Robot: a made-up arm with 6 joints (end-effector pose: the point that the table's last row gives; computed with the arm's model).
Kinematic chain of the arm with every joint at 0, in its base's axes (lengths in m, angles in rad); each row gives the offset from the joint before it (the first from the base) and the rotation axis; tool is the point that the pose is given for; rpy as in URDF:
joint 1: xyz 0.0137 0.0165 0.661 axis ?
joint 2: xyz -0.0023 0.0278 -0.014 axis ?
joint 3: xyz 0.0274 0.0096 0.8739 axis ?
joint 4: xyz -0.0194 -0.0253 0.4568 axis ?
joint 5: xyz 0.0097 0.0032 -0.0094 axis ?
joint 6: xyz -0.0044 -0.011 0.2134 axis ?
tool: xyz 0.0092 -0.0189 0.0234 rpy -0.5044 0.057 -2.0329
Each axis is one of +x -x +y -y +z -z.
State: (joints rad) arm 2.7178 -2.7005 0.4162 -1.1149 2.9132 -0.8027
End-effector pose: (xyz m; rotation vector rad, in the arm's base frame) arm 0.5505 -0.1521 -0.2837 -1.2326 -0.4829 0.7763
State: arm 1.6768 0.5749 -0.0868 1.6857 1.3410 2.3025
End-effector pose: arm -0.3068 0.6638 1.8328 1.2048 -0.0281 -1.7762
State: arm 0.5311 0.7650 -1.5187 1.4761 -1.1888 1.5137
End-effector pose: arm 0.2987 -0.0381 1.6325 0.7048 -1.4344 1.2959
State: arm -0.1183 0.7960 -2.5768 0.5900 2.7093 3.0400
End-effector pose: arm 0.4154 0.0579 1.2609 -0.3816 0.9386 0.6928
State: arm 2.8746 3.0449 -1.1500 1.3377 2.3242 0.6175
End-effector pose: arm -0.3256 -0.0733 -0.3490 0.6683 1.1250 -0.0859
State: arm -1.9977 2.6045 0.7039 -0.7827 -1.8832 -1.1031
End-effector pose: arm -0.0818 -0.5389 -0.5021 0.8455 -1.3028 1.3130
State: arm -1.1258 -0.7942 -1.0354 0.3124 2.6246 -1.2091
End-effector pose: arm -0.3346 0.8261 1.3346 0.4749 -0.5302 1.4904
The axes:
joint 1: +z
joint 2: +y
joint 3: +y
joint 4: +z
joint 5: +y
joint 6: +z

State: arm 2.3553 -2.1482 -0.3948 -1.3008 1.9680 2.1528
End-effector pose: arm 0.8555 -0.5400 -0.0676 -1.2460 -0.2957 -2.8210
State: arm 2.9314 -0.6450 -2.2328 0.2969 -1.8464 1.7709
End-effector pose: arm 0.3994 -0.0168 0.9200 -2.2592 -0.2866 1.8602
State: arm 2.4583 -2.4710 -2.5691 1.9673 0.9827 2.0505
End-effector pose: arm -0.0678 -0.1794 0.2670 0.5437 -0.2623 -1.1518
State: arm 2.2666 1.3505 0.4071 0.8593 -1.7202 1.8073
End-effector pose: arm -0.7032 1.1177 0.9009 -0.0948 0.5056 1.9576
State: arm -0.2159 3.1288 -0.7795 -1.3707 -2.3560 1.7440
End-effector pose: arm 0.2673 0.1414 -0.3958 -1.4496 -0.1125 0.4859
